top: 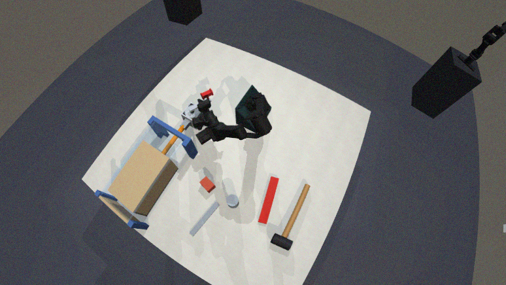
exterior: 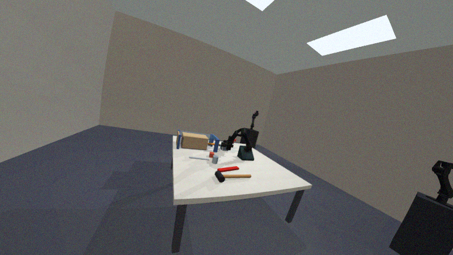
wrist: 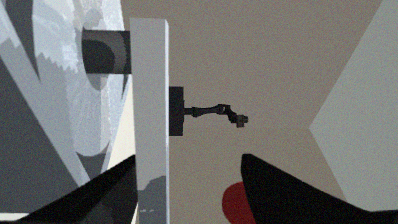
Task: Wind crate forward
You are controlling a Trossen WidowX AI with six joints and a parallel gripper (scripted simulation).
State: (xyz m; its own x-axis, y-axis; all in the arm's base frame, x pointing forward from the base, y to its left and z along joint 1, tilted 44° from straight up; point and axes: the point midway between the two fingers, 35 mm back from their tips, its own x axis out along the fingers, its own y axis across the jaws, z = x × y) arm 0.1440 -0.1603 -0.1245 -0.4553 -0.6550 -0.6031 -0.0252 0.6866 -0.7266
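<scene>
The winch handle is 10 mm behind my gripper tip, 10 mm to the left of it and 10 mm below it. Round my gripper tip: grey winch 30 mm ahead, 30 mm to the right, 100 mm below; blue frame post 210 mm ahead, 20 mm to the right, 20 mm below; red knob 40 mm behind, 30 mm to the left, 20 mm above.
</scene>
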